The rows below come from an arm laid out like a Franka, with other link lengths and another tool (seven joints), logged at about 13 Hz.
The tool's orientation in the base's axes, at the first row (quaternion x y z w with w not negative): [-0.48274, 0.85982, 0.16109, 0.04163]
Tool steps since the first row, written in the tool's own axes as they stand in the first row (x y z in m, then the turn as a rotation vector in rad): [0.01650, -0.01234, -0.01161, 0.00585, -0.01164, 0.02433]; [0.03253, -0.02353, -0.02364, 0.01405, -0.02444, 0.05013]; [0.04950, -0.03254, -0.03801, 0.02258, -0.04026, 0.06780]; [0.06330, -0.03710, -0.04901, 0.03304, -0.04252, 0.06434]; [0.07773, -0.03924, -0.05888, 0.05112, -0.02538, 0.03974]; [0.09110, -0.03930, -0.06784, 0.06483, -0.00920, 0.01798]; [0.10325, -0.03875, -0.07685, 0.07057, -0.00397, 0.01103]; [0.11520, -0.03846, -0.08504, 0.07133, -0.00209, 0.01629]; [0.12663, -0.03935, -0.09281, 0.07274, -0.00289, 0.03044]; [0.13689, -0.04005, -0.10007, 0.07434, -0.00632, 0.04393]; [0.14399, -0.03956, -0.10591, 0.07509, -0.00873, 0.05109]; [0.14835, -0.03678, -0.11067, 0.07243, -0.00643, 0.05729]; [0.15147, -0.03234, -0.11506, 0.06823, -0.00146, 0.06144]
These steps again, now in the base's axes. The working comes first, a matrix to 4 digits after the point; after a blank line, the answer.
The tool's axes in the first row as the columns of a matrix, in the base's axes (used below as rounded here):
[-0.5305, -0.8435, -0.0839]
[-0.8167, 0.4820, 0.3172]
[-0.2271, 0.2368, -0.9446]

[0.00263, -0.02311, 0.00430, 0.00467, -0.00267, -0.02707]; [0.00457, -0.04541, 0.00937, 0.00896, -0.00735, -0.05633]; [0.00438, -0.06817, 0.01696, 0.01629, -0.01634, -0.07871]; [0.00183, -0.08513, 0.02313, 0.01294, -0.02707, -0.07835]; [-0.00320, -0.10107, 0.02867, -0.00905, -0.04138, -0.05516]; [-0.00949, -0.11486, 0.03409, -0.02814, -0.05168, -0.03389]; [-0.01564, -0.12738, 0.03997, -0.03501, -0.05605, -0.02739]; [-0.02154, -0.13960, 0.04506, -0.03744, -0.05410, -0.03208]; [-0.02620, -0.15182, 0.04959, -0.03870, -0.05114, -0.04596]; [-0.03044, -0.16284, 0.05395, -0.03779, -0.04983, -0.05988]; [-0.03413, -0.17026, 0.05797, -0.03676, -0.04933, -0.06738]; [-0.03839, -0.17399, 0.06214, -0.03781, -0.04408, -0.07209]; [-0.04342, -0.17579, 0.06663, -0.04012, -0.03694, -0.07388]
